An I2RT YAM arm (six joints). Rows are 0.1 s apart.
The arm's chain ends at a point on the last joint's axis. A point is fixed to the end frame.
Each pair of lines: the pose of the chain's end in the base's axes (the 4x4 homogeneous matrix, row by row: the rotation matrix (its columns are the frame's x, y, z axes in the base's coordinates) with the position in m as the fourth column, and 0 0 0 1 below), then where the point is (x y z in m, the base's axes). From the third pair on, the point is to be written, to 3 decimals.
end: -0.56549 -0.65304 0.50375 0.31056; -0.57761 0.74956 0.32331 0.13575; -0.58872 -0.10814 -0.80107 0.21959; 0 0 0 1
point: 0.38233 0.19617 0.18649
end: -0.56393 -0.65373 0.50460 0.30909; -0.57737 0.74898 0.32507 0.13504; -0.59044 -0.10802 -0.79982 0.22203; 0 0 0 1
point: 0.38084 0.19559 0.18913
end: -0.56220 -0.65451 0.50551 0.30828; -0.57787 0.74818 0.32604 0.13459; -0.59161 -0.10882 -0.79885 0.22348; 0 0 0 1
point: 0.380 0.195 0.191
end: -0.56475 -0.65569 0.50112 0.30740; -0.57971 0.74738 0.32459 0.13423; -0.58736 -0.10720 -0.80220 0.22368; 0 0 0 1
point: 0.379 0.195 0.190
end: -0.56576 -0.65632 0.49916 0.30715; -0.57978 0.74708 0.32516 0.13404; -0.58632 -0.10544 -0.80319 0.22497; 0 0 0 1
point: 0.379 0.195 0.192
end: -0.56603 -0.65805 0.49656 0.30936; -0.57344 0.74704 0.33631 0.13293; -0.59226 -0.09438 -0.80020 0.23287; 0 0 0 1
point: 0.381 0.194 0.200
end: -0.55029 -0.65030 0.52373 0.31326; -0.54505 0.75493 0.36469 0.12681; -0.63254 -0.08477 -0.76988 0.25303; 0 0 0 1
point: 0.386 0.189 0.225
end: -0.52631 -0.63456 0.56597 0.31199; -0.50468 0.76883 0.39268 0.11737; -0.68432 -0.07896 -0.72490 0.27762; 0 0 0 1
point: 0.387 0.179 0.256
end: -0.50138 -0.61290 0.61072 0.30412; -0.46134 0.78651 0.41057 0.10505; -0.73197 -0.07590 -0.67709 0.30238; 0 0 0 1
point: 0.381 0.166 0.288
